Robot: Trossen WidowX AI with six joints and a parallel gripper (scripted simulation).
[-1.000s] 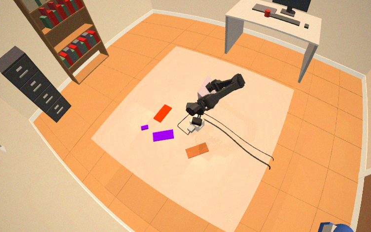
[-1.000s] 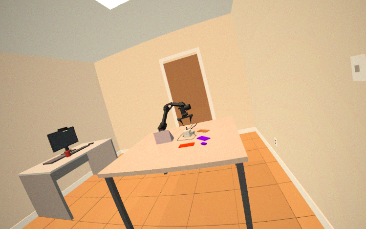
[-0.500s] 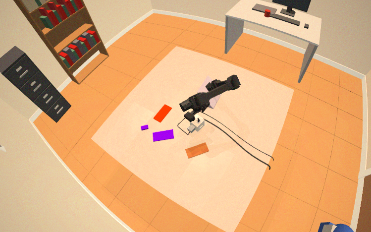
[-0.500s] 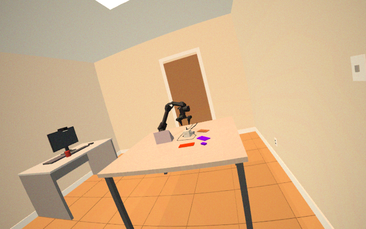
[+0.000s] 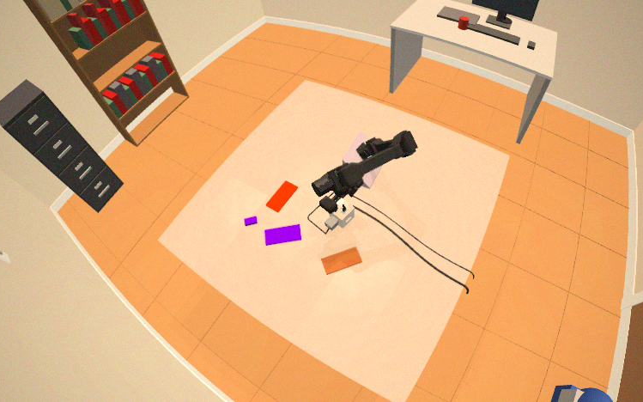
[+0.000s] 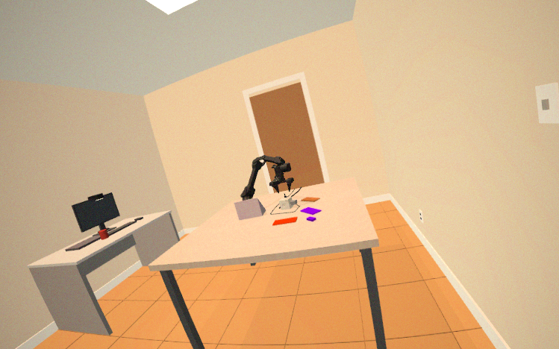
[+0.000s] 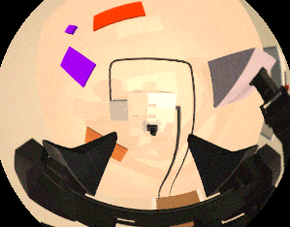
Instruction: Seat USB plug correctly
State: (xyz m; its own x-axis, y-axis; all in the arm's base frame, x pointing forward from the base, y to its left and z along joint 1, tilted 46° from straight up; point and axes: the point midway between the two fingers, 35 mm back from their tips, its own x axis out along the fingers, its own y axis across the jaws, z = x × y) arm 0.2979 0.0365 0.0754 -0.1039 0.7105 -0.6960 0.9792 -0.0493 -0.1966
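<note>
Right now my gripper tip is 3 cm above the USB plug.
</note>
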